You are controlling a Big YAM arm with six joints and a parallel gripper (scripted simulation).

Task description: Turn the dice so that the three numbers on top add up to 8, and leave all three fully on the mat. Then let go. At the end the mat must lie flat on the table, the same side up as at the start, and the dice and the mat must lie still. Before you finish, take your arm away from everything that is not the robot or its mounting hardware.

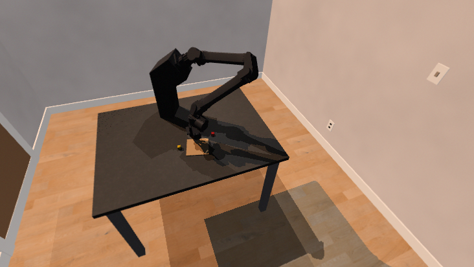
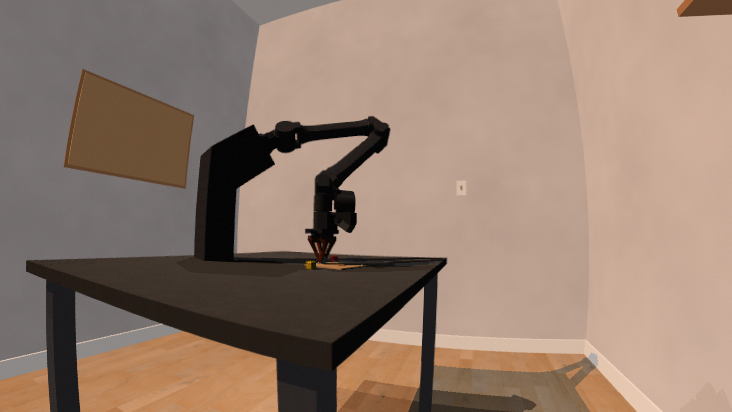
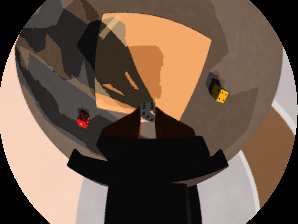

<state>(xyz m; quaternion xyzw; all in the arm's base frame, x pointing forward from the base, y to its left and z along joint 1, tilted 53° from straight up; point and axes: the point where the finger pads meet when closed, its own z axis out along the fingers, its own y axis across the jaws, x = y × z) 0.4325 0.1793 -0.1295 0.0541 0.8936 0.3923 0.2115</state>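
Now: hand right at the white die. Also, from my hand: yellow die (40 mm ahead, 110 mm to the right, 10 mm below); tan mat (50 mm ahead, 10 mm to the left, 20 mm below); red die (30 mm behind, 120 mm to the left, 10 mm below).
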